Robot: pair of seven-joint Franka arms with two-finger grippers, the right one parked.
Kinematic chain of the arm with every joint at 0, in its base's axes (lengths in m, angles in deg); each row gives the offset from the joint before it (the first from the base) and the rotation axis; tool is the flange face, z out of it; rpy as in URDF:
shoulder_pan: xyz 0 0 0.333 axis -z
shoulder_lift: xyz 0 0 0 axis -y
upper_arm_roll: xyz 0 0 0.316 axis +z
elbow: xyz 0.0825 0 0 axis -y
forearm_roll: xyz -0.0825 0 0.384 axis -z
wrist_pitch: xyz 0 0 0 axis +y
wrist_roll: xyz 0.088 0 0 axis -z
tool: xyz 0 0 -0.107 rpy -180 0 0
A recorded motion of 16 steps. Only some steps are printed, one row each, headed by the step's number.
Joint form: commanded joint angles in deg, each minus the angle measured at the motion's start. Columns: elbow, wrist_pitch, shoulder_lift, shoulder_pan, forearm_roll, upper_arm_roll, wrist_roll.
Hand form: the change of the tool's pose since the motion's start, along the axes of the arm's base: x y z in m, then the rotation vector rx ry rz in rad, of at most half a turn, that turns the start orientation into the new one. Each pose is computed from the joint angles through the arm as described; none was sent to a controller.
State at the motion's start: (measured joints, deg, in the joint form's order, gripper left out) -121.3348 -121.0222 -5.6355 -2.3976 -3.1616 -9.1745 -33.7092
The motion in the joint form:
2: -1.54 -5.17 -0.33 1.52 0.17 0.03 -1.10
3: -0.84 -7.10 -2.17 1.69 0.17 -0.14 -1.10
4: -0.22 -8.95 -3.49 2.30 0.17 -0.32 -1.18
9: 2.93 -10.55 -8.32 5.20 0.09 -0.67 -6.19
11: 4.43 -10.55 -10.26 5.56 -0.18 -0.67 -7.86
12: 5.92 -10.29 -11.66 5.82 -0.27 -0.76 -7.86
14: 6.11 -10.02 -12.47 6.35 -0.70 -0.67 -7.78
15: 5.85 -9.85 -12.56 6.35 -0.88 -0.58 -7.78
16: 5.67 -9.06 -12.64 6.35 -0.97 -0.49 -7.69
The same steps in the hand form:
2: 0.0008 -0.0153 -0.0076 -0.0123 -0.0570 -0.0078
3: 0.0079 -0.0196 -0.0170 -0.0210 -0.0701 -0.0141
4: 0.0135 -0.0283 -0.0222 -0.0296 -0.0894 -0.0266
9: 0.0262 -0.0631 -0.0437 -0.0422 -0.0879 0.0056
11: 0.0327 -0.0678 -0.0521 -0.0414 -0.0810 0.0266
12: 0.0387 -0.0724 -0.0557 -0.0441 -0.0776 0.0209
14: 0.0377 -0.0767 -0.0631 -0.0374 -0.0635 0.0069
15: 0.0362 -0.0754 -0.0662 -0.0327 -0.0554 0.0060
16: 0.0338 -0.0739 -0.0695 -0.0266 -0.0380 0.0048

